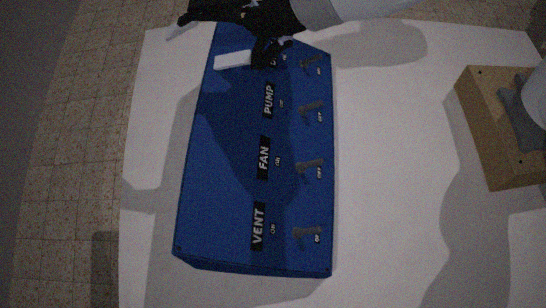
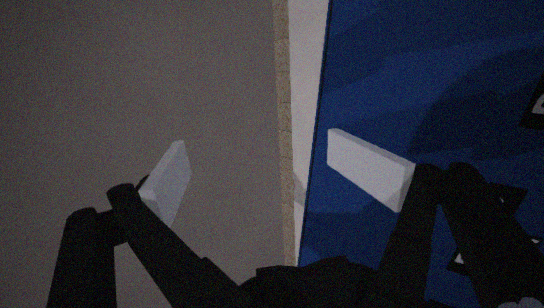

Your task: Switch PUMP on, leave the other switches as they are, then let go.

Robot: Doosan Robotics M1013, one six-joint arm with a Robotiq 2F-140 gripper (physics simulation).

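Seen in the pictures: gripper, fingertip midpoint: (image 1: 192, 49) (image 2: 257, 151); arm's base at its link origin: (image 1: 533, 120).
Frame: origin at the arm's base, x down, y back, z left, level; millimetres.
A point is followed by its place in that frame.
Observation:
The blue switch panel (image 1: 220, 200) {x -45, y -735, z 181 mm} (image 2: 360, 240) {x -49, y -729, z 11 mm} lies on the table. The PUMP label (image 1: 269, 100) {x -16, y -655, z -22 mm} is in its upper half, and the PUMP lever (image 1: 311, 107) {x -6, y -576, z -12 mm} beside it leans to the OFF side. The FAN lever (image 1: 310, 165) {x -7, y -587, z 107 mm}, the VENT lever (image 1: 307, 231) {x -9, y -599, z 224 mm} and the topmost lever (image 1: 311, 62) {x -2, y -565, z -129 mm} also lean to OFF. The topmost label is mostly hidden behind the gripper. My gripper (image 1: 206, 46) {x -114, y -792, z -72 mm} (image 2: 257, 151) {x -114, y -792, z -72 mm} is open and empty, above the panel's upper left edge. One pale fingertip is over the panel and the other is beyond its left edge. It is away from the PUMP lever.
The panel stands on a white table (image 1: 390, 150) {x 108, y -385, z 25 mm} with tiled floor (image 1: 65, 125) on the left. A wooden block (image 1: 475, 110) {x 57, y -139, z -58 mm} with a grey part (image 1: 517, 112) {x -28, y -79, z -3 mm} on it stands at the right. The arm (image 1: 360, 7) {x -269, y -535, z -5 mm} reaches in at the top, and shadows fall across the panel.

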